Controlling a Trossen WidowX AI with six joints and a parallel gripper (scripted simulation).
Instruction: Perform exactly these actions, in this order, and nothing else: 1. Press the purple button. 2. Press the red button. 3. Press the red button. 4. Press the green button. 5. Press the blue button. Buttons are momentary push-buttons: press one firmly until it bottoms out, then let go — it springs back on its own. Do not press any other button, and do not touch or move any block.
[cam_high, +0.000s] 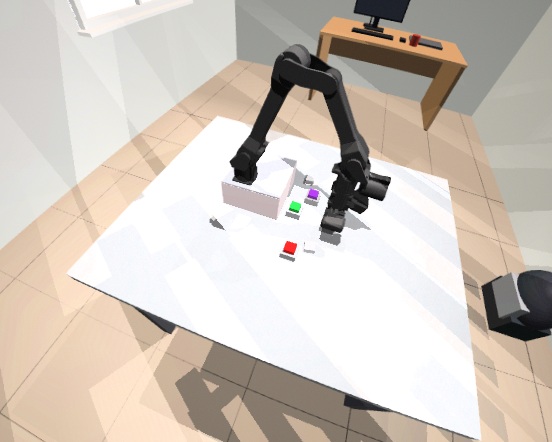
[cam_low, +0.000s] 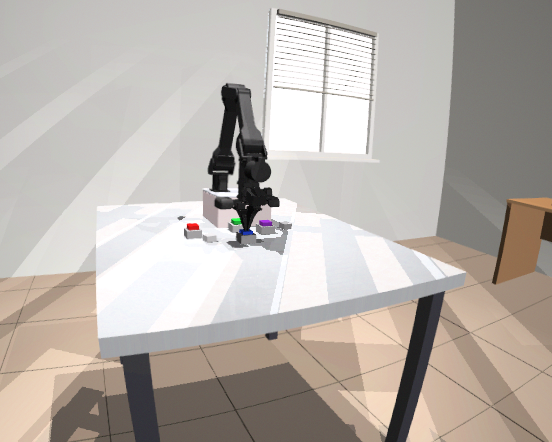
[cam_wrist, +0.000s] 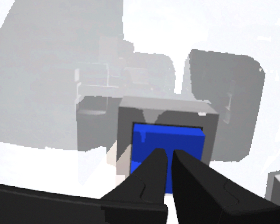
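My gripper tip is 10 mm above the blue button. Round my gripper tip: small white block: 100 mm to the right, 40 mm behind, 20 mm below; then purple button: 100 mm to the left, 80 mm behind; then green button: 120 mm behind, 20 mm to the left.
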